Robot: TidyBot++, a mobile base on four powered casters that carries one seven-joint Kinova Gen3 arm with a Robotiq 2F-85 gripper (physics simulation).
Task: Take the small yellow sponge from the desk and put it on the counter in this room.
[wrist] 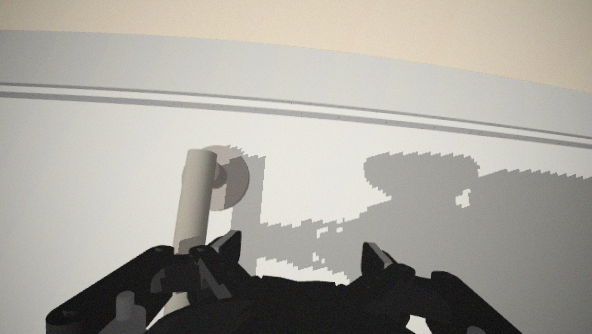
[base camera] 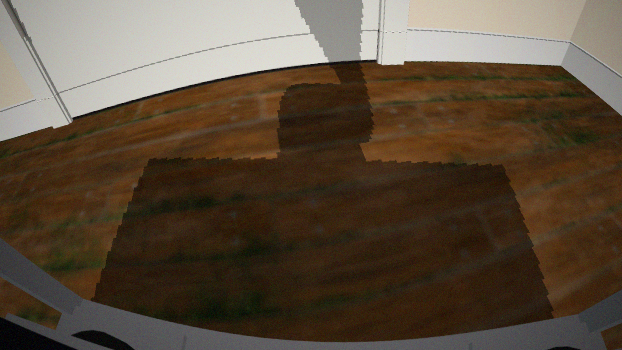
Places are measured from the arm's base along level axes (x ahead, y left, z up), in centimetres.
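Pixels of known places: gripper, between the fingertips: [wrist: 300,250].
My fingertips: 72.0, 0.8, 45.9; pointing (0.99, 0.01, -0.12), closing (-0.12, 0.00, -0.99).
Behind a point stands the place of what it marks, as x, y, z.
My gripper [wrist: 300,250] @(72.0, 0.8, 45.9) is open and empty in the wrist view, close to a white door. A beige lever handle [wrist: 196,197] @(69.7, -2.9, 52.4) on a round plate stands at the left of the wrist view. Its lower part passes behind my left finger, outside the gap between the fingertips. I cannot tell whether the finger touches it. The yellow sponge, the desk and the counter do not show in these views.
The white door [base camera: 175,40] @(66.5, 32.0, -26.9) [wrist: 90,160] @(75.1, -4.3, 63.6) with its frame [base camera: 394,35] @(76.0, -13.2, -31.7) [wrist: 280,70] @(76.1, -13.4, 48.4) stands ahead of the base. A beige wall and a white baseboard [base camera: 480,49] @(84.0, -39.2, -35.6) run to a corner at the right. Wooden floor [base camera: 450,130] @(53.0, -20.9, -39.7) lies before the base.
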